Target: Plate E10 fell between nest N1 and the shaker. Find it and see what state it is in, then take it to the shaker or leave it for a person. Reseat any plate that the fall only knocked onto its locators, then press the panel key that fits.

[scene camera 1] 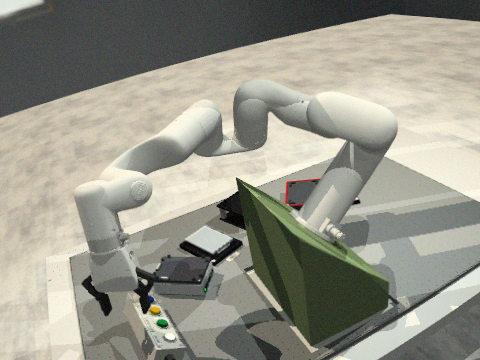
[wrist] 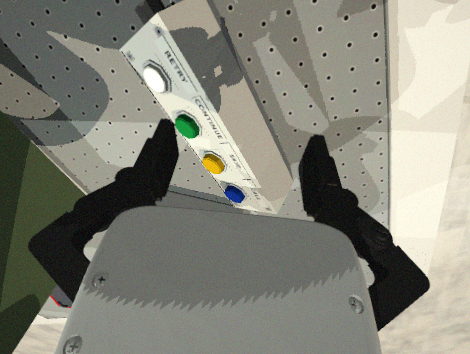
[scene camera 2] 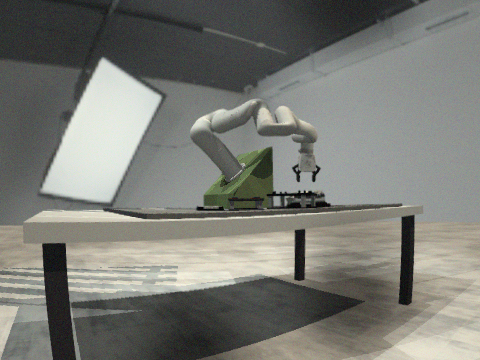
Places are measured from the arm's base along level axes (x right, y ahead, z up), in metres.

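Pixels of known places: gripper, fingertip midpoint: [scene camera 1: 127, 311] [wrist: 240, 143] [scene camera 2: 306, 181]; arm's base at its link origin: [scene camera 1: 312, 227] [scene camera 2: 236, 173].
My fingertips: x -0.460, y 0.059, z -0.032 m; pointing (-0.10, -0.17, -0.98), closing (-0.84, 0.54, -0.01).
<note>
For each thing: its middle in the pictures, then the offset to it from my fingertips. "spot": a spot on its surface instead. Level surfaces: height alone.
- key panel at the middle of its body: [wrist: 222, 127] [scene camera 1: 152, 328] [scene camera 2: 304, 198] dx +0.038, dy +0.020, dz -0.096 m
- white RETRY key at the middle of its body: [wrist: 158, 77] [scene camera 1: 169, 338] dx +0.058, dy -0.055, dz -0.076 m
- green CONTINUE key at the middle of its body: [wrist: 188, 125] [scene camera 1: 162, 324] dx +0.060, dy -0.005, dz -0.074 m
- yellow key at the middle of its body: [wrist: 214, 162] [scene camera 1: 154, 311] dx +0.060, dy +0.045, dz -0.074 m
- blue key at the middle of its body: [wrist: 235, 193] [scene camera 1: 148, 299] dx +0.060, dy +0.095, dz -0.074 m
- grey box with a dark top, surface spot: [scene camera 1: 182, 270] spot: dx +0.180, dy +0.157, dz -0.083 m
- pale plate at the middle of its body: [scene camera 1: 208, 239] dx +0.312, dy +0.275, dz -0.111 m
- red-edged dark tray at the middle of its body: [scene camera 1: 304, 196] [scene camera 2: 245, 203] [wrist: 73, 291] dx +0.674, dy +0.274, dz -0.115 m
- perforated mat at its surface level: dz -0.137 m
My gripper [scene camera 1: 125, 310] [scene camera 2: 306, 179] [wrist: 240, 143] is open and empty above the key panel [scene camera 1: 141, 325] [wrist: 175, 102], its fingers on either side in the wrist view. The panel has a white RETRY key [scene camera 1: 170, 337] [wrist: 155, 79], a green CONTINUE key [scene camera 1: 162, 323] [wrist: 187, 126], a yellow key [scene camera 1: 155, 310] [wrist: 213, 163] and a blue key [scene camera 1: 151, 299] [wrist: 234, 193]. A grey box with a dark top [scene camera 1: 182, 270], apparently the shaker, shows a green light. A pale plate [scene camera 1: 206, 240] lies on a black base. I cannot tell which plate is E10.
The green arm pedestal [scene camera 1: 320, 280] [scene camera 2: 260, 180] stands beside these devices. A black raised stand [scene camera 1: 231, 206] is partly hidden behind it. A red-edged dark tray [scene camera 1: 300, 192] lies beyond, partly covered by the arm. The perforated mat [wrist: 345, 85] lies under the panel.
</note>
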